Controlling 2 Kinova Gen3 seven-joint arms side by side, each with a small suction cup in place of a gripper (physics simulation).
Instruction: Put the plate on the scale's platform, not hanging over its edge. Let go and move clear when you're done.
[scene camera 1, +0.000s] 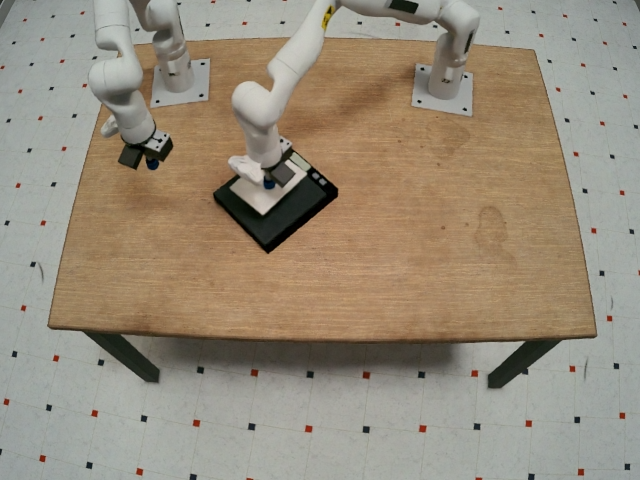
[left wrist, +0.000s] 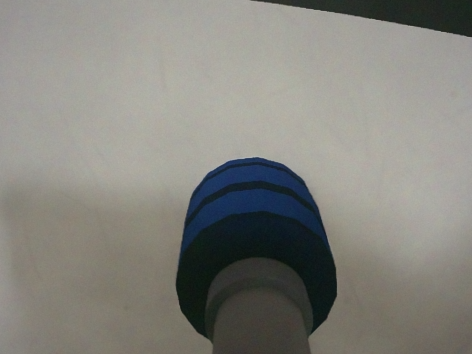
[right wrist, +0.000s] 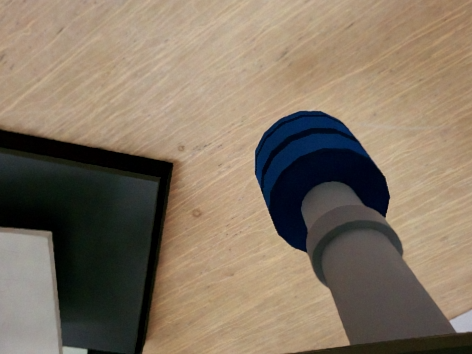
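Observation:
The thin off-white square plate is on the suction cup of my left gripper, roughly level, over the dark square scale. In scene camera 1 it lies toward the upper left of the platform, and bare platform shows along the lower right. Any gap between plate and platform is too small to tell. A dark strip of the scale shows past the plate in the left wrist view. My right gripper is empty, above the table left of the scale.
The scale's pale display and two light buttons are on its upper-right side, close to the plate. The wooden table bears both arm bases: the right arm's at the back left, the left arm's at the back right.

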